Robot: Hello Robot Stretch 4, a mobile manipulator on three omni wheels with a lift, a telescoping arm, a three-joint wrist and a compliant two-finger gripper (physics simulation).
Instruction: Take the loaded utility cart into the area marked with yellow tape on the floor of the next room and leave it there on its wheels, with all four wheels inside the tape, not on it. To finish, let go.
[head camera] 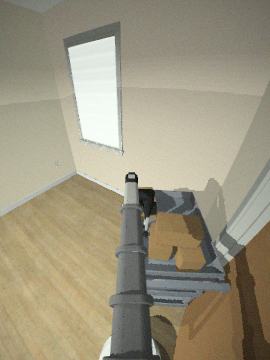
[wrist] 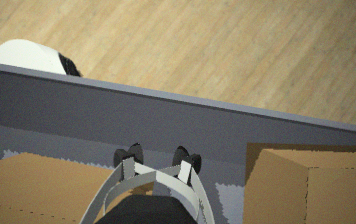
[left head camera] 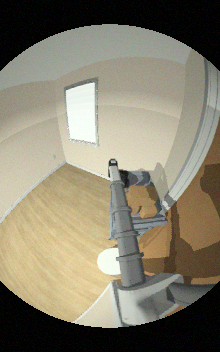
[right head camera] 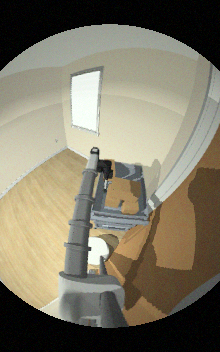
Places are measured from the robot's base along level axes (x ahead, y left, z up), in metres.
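Pixels of known places: gripper, fingertip midpoint: (head camera: 144, 232) (wrist: 158, 157) (right head camera: 104, 189); robot's base at its link origin: (left head camera: 112, 260) (right head camera: 93, 249).
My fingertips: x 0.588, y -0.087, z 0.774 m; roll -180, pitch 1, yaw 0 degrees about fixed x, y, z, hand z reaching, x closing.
Ahead of a thing's pixels: the offset from my fingertips to its top centre. Level surfaces: height alone.
The grey utility cart (head camera: 185, 274) (left head camera: 150, 222) (right head camera: 120, 215) (wrist: 200, 120) stands upright near the wall and doorway. Brown boxes lie in its tray: a large one @(dx -0.102, dy -0.145, dz +0.228 m) (head camera: 177, 230) (right head camera: 122, 189), a small one @(dx -0.133, dy -0.211, dz +0.110 m) (head camera: 190, 258) (right head camera: 131, 206) near its close end, and another beyond, partly behind the wrist. My gripper (head camera: 146, 227) (right head camera: 105, 185) (wrist: 158, 157) is over the tray, inside the long side wall. Its fingertips stand partly apart, with no object gripped between them. In the wrist view, boxes show left (wrist: 55, 185) and right (wrist: 325, 190) of it. The cart's wheels are hidden. Yellow tape does not show.
A white door frame (head camera: 250, 220) (left head camera: 197, 145) stands close to the cart's right side. The wall with the window (head camera: 95, 95) (left head camera: 81, 112) (right head camera: 86, 100) is behind the cart. Wooden floor @(dz -0.802 m) (head camera: 55, 255) lies to the left. A white rounded body (left head camera: 109, 261) (right head camera: 98, 250) (wrist: 30, 56) is near the cart.
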